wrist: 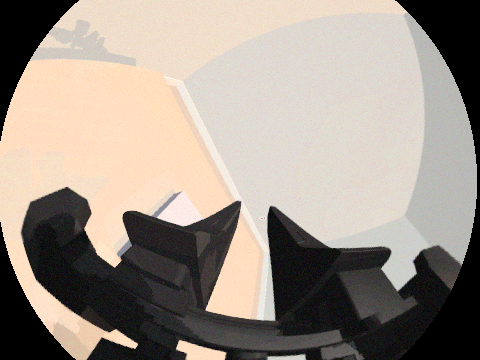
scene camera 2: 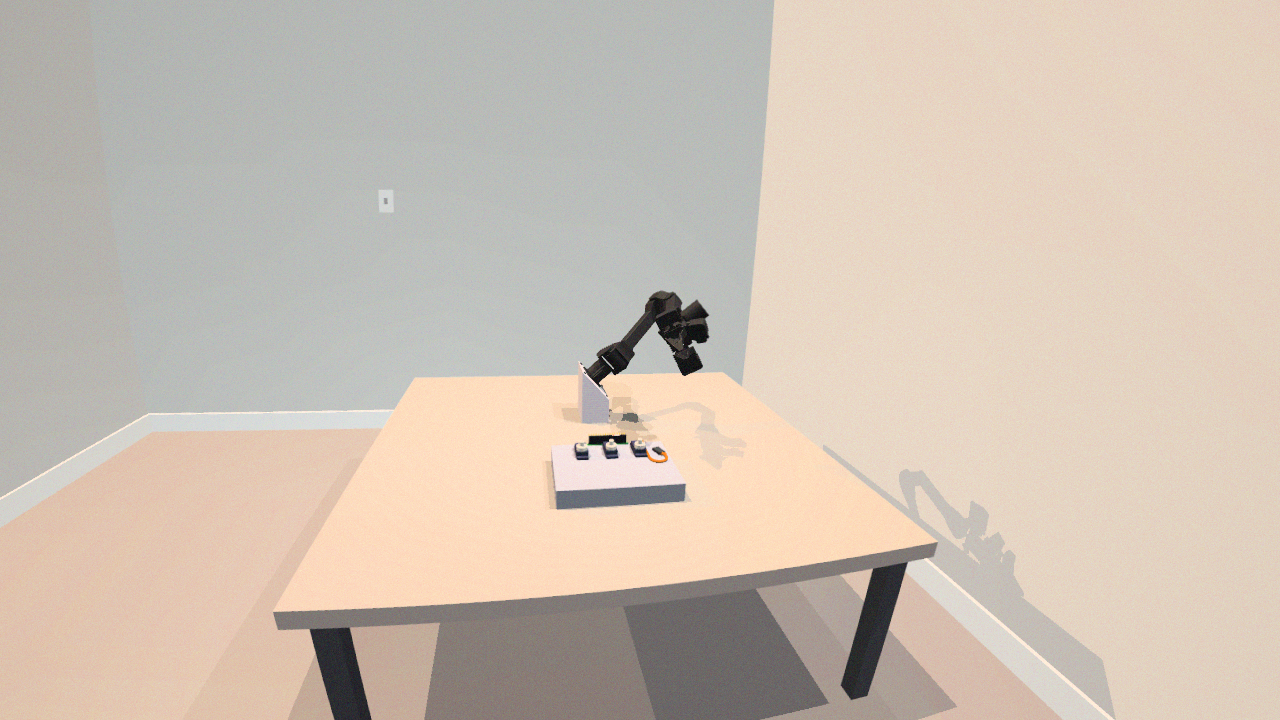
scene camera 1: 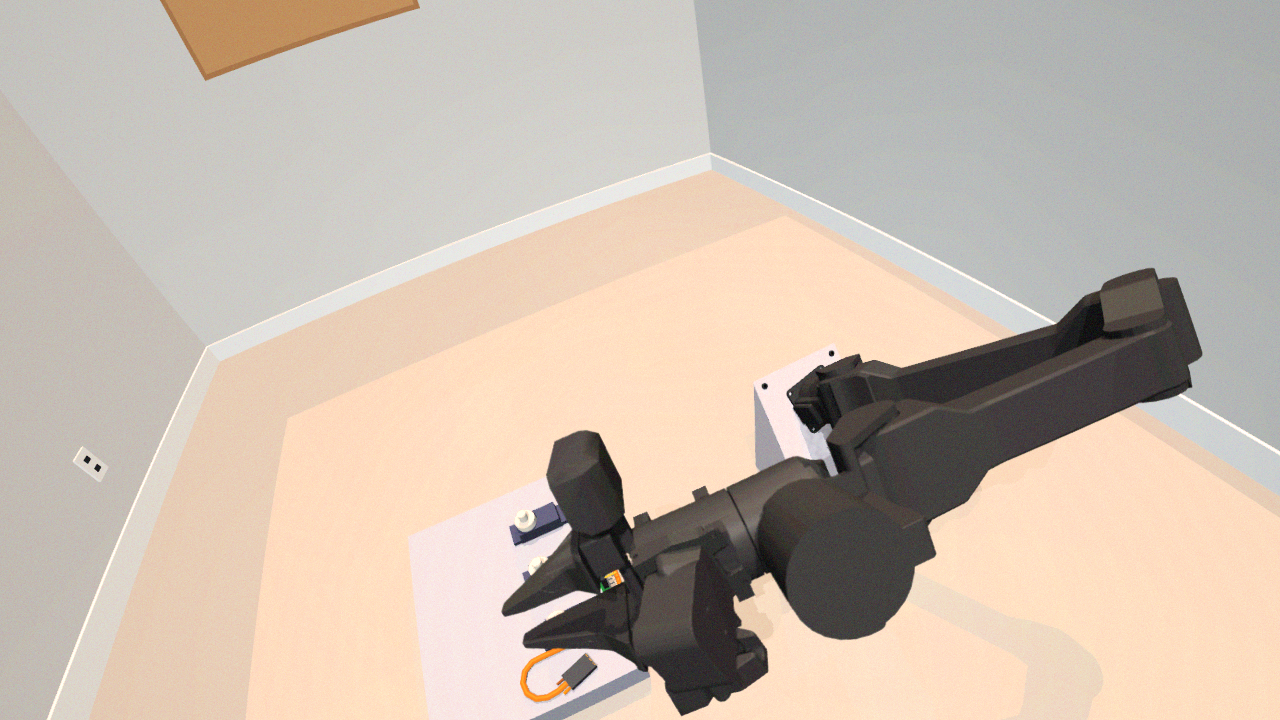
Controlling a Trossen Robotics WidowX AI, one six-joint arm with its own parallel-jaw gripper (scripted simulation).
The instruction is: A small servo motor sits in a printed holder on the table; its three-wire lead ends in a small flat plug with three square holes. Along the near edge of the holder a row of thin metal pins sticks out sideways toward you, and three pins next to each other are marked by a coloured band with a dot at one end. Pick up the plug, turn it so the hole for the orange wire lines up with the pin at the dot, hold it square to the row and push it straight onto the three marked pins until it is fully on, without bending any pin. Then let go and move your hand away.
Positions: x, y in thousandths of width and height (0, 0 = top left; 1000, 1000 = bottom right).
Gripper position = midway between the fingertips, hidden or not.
gripper: wrist 530, 579; scene camera 2 534, 494; scene camera 1 401, 869
